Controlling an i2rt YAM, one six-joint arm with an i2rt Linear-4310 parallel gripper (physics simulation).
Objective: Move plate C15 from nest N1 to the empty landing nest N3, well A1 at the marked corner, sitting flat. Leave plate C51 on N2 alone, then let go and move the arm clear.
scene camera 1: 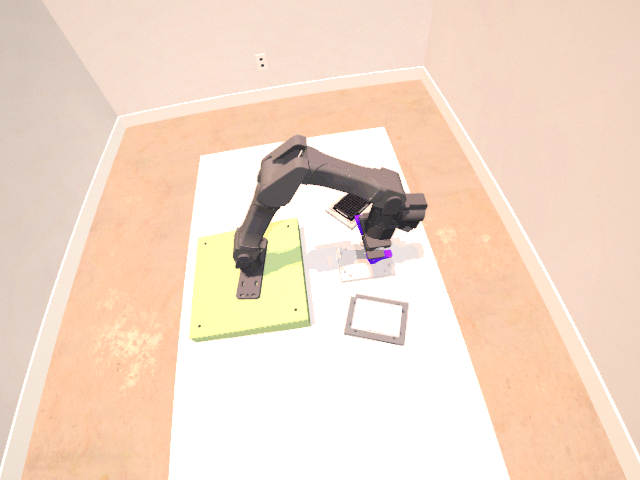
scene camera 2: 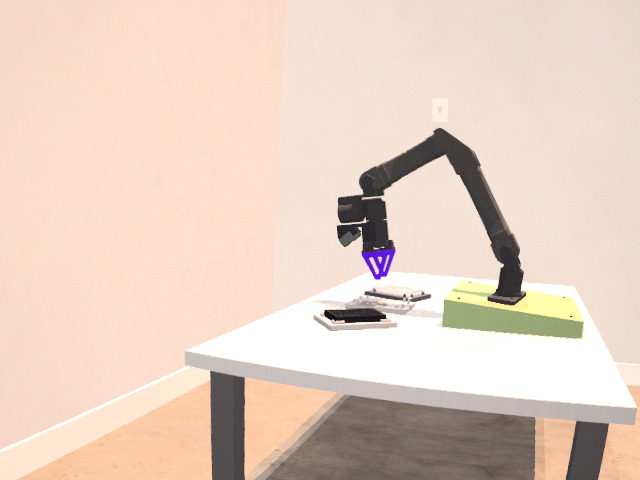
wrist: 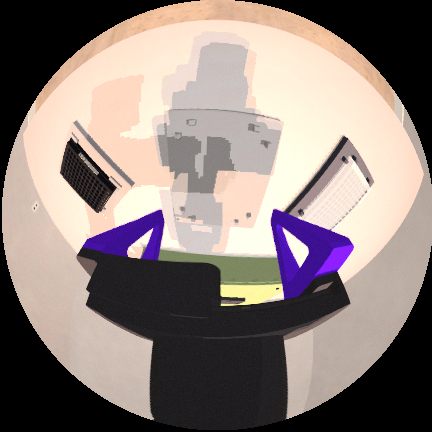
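Observation:
My gripper (scene camera 1: 367, 249) (scene camera 2: 378, 277) (wrist: 217, 214) is open and empty, pointing down well above the pale empty nest (scene camera 1: 356, 272) (scene camera 2: 382, 305) (wrist: 245, 150). A white plate (scene camera 1: 377, 316) (scene camera 2: 398, 290) (wrist: 340, 195) lies in the dark grey nest (scene camera 1: 349, 320) (scene camera 2: 426, 296) (wrist: 320, 175), right of the fingers in the wrist view. A black plate (scene camera 1: 350, 205) (scene camera 2: 355, 314) (wrist: 87, 177) lies on the white nest (scene camera 1: 345, 222) (scene camera 2: 361, 326) (wrist: 105, 155), left in the wrist view. Plate and nest labels and the A1 corner mark are not readable.
The arm stands on a yellow-green base block (scene camera 1: 279, 304) (scene camera 2: 506, 322) (wrist: 240, 270) beside the nests. The empty nest lies between the two loaded nests on the white table (scene camera 1: 320, 403) (scene camera 2: 289, 346). Arm shadows cross the empty nest.

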